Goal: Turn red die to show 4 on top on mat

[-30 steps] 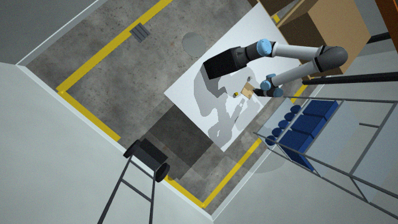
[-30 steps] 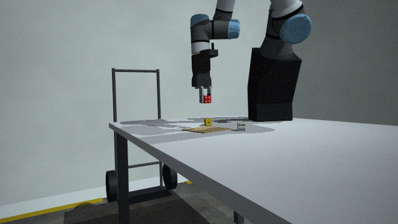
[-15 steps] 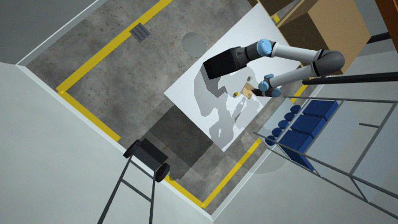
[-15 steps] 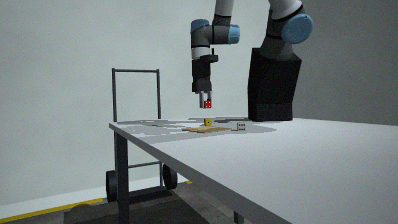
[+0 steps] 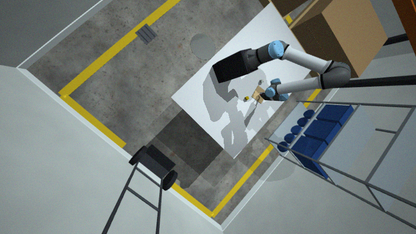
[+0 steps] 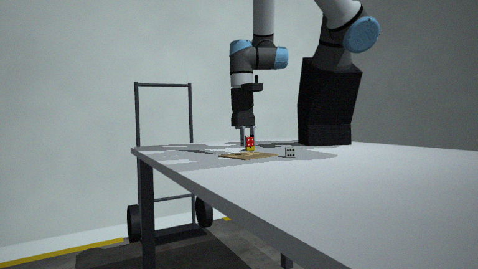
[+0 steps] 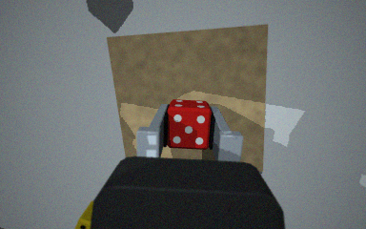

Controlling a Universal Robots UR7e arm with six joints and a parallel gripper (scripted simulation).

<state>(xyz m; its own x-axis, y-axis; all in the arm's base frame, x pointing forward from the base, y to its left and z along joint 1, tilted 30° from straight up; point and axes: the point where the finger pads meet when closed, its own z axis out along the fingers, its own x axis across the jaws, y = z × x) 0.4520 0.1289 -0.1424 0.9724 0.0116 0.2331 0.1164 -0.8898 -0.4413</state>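
My gripper is now 5 cm above the tan mat. From my hand the other things lie so: yellow die: 8 cm behind, 14 cm to the right, 4 cm below; then white die: 9 cm behind, 11 cm to the left, 4 cm below; then red die: right at my hand.
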